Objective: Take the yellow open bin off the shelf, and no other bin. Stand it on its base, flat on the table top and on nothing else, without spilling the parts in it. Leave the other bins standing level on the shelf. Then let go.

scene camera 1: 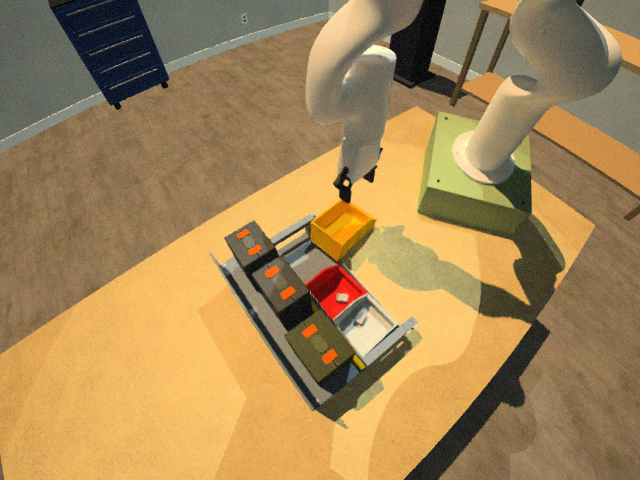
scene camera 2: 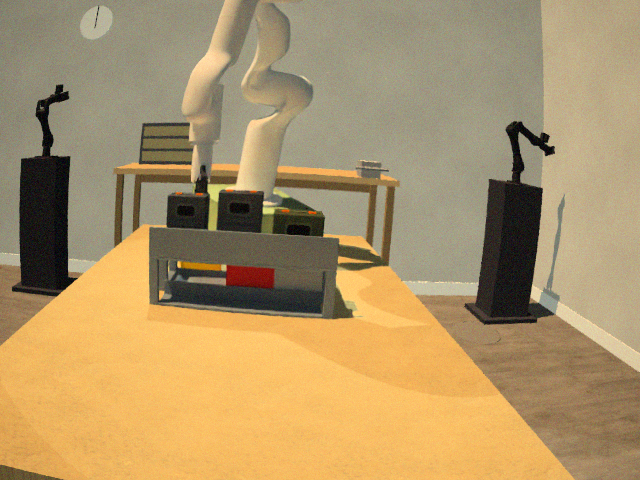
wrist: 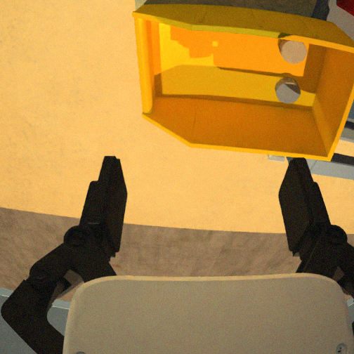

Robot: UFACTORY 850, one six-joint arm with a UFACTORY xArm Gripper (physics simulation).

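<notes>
The yellow open bin (scene camera 1: 341, 229) (scene camera 2: 200, 266) (wrist: 250, 125) is upright with its opening up, at the robot-side edge of the grey shelf (scene camera 1: 391, 343) (scene camera 2: 242, 250), at one end. Whether its base rests on the table, the shelf or both, I cannot tell. Two round grey parts show inside it in the wrist view. My gripper (scene camera 1: 357, 190) (scene camera 2: 201, 188) (wrist: 205, 174) is open and empty, above and beside the bin, apart from its rim. A red bin (scene camera 1: 330, 286) (scene camera 2: 250, 276) and a whitish bin (scene camera 1: 372, 335) (scene camera 2: 297, 279) stand side by side on the shelf, each holding a light part.
Three dark cases (scene camera 1: 250, 245) (scene camera 1: 281, 289) (scene camera 1: 318, 343) with orange latches stand on the shelf's upper level. The green robot base (scene camera 1: 475, 206) is on the table (scene camera 1: 155, 361), beyond the yellow bin. A shelf side rail (scene camera 1: 293, 230) ends close beside that bin.
</notes>
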